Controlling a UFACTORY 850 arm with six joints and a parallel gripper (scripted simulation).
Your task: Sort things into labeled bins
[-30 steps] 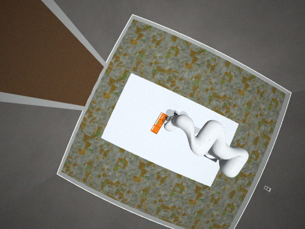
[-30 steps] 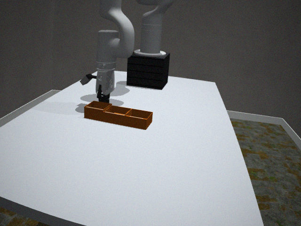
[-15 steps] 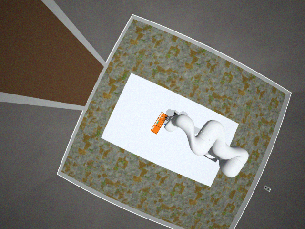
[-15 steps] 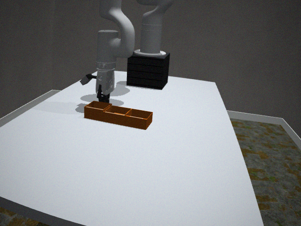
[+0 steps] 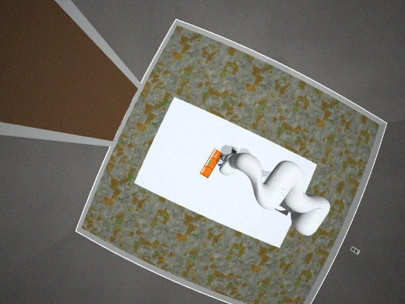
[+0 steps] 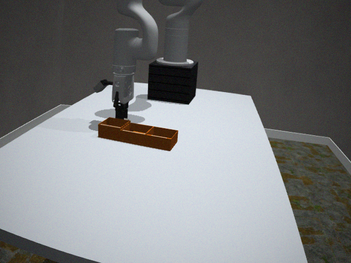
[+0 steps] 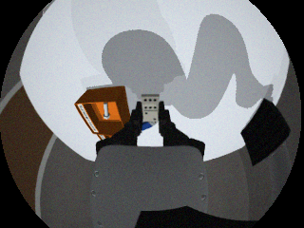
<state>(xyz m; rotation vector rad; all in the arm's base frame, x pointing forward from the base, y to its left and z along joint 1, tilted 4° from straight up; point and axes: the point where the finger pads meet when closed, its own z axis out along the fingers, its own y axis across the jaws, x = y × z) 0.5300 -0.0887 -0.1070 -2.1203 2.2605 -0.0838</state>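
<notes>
The three joined orange bins lies 9 cm to the left of my hand, 9 cm ahead of it and 2 cm below it. From my hand the other things lie so: pale dotted tile (2 cm below); then grey bolt (9 cm ahead, 3 cm below, 1 cm to the left); then blue USB stick (7 cm to the left, 4 cm below, 1 cm ahead).
</notes>
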